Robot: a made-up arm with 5 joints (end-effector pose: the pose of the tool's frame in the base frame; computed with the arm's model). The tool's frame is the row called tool.
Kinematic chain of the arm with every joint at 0, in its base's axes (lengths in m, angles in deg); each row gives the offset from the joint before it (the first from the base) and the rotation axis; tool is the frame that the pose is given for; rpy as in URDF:
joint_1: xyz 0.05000 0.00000 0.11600 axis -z
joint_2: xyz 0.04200 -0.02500 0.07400 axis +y
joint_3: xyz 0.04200 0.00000 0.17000 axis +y
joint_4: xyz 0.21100 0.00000 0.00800 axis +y
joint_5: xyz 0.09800 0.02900 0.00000 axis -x
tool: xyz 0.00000 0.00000 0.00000 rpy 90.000 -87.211 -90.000
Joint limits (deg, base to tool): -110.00..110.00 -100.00..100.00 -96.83..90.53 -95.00..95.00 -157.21..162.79
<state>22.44 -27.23 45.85 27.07 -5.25</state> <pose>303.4 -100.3 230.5 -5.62 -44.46 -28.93</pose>
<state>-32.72 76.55 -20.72 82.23 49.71</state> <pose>274.4 149.0 -46.9 6.42 51.54 74.61</pose>
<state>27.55 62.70 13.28 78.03 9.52</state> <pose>214.2 -81.1 -15.1 18.96 61.48 -18.60</pose>
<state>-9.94 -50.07 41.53 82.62 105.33</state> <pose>219.7 33.8 276.3 -13.58 -12.97 111.65</pose>
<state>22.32 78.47 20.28 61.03 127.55</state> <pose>144.8 -34.6 -60.8 75.56 22.32 88.08</pose>
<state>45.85 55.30 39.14 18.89 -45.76</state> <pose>163.3 -110.9 -48.7 -0.62 26.15 -92.96</pose>
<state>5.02 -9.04 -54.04 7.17 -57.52</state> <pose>249.7 -13.5 637.4 69.32 -132.34 -24.72</pose>
